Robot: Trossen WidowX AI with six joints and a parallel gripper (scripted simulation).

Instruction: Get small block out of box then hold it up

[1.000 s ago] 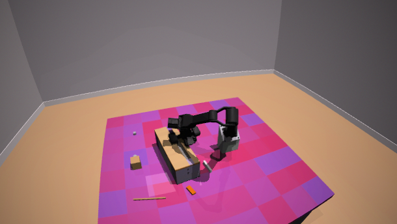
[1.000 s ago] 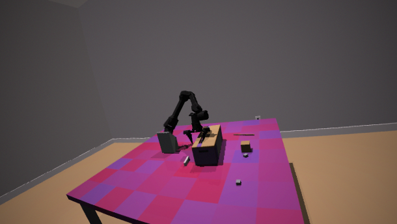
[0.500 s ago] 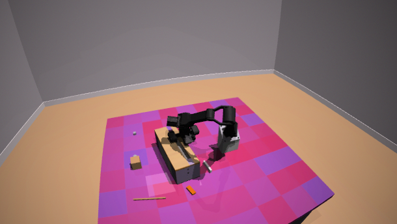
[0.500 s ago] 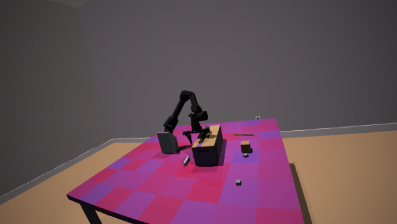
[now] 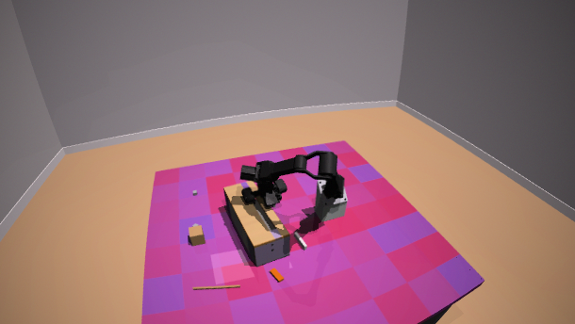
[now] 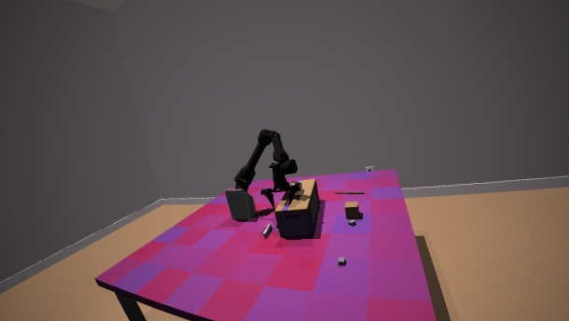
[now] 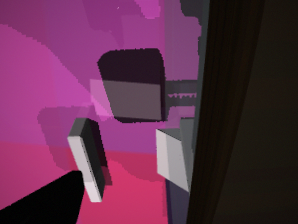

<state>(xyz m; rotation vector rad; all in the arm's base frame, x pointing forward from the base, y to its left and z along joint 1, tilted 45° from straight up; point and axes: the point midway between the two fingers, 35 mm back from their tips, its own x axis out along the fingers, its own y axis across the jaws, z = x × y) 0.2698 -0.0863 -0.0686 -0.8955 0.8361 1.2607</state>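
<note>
Right now the small tan block is 60 mm ahead of my gripper tip and 20 mm to the right of it. Round my gripper tip: thin stick (320 mm ahead, 300 mm to the left, 80 mm below); orange piece (340 mm to the left, 90 mm ahead, 80 mm below).
</note>
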